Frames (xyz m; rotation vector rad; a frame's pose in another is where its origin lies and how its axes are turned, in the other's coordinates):
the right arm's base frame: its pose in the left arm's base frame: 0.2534 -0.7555 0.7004 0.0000 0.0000 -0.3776
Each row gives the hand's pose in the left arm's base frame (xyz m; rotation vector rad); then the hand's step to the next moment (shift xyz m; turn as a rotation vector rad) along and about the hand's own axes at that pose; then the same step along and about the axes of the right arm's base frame.
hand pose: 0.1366 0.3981 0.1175 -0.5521 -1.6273 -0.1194
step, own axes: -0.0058 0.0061 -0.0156 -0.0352 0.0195 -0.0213
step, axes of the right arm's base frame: 0.0166 0.0040 -0.0048 0.0270 0.0095 -0.0354
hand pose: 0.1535 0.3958 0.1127 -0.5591 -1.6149 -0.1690
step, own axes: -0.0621 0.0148 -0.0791 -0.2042 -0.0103 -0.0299
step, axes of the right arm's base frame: 0.0868 -0.0051 -0.0526 0.0523 -0.0583 -0.1912
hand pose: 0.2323 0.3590 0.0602 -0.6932 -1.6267 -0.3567
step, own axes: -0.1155 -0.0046 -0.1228 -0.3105 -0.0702 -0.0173
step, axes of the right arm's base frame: 0.1303 -0.0596 -0.0890 0.0369 -0.1328 -0.2875
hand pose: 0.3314 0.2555 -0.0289 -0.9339 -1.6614 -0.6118
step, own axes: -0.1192 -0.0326 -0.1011 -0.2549 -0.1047 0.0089
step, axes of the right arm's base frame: 0.0868 -0.1052 -0.0831 -0.0147 -0.1357 -0.2396
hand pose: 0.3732 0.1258 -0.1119 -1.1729 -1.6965 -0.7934
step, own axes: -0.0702 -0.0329 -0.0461 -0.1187 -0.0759 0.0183
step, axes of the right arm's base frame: 0.0225 -0.0736 -0.0471 -0.0357 -0.0715 -0.1175
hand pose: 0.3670 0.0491 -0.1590 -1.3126 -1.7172 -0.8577
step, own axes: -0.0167 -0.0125 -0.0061 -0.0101 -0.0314 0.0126
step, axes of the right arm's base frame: -0.0022 -0.0175 -0.0127 -0.0289 -0.0123 -0.0162
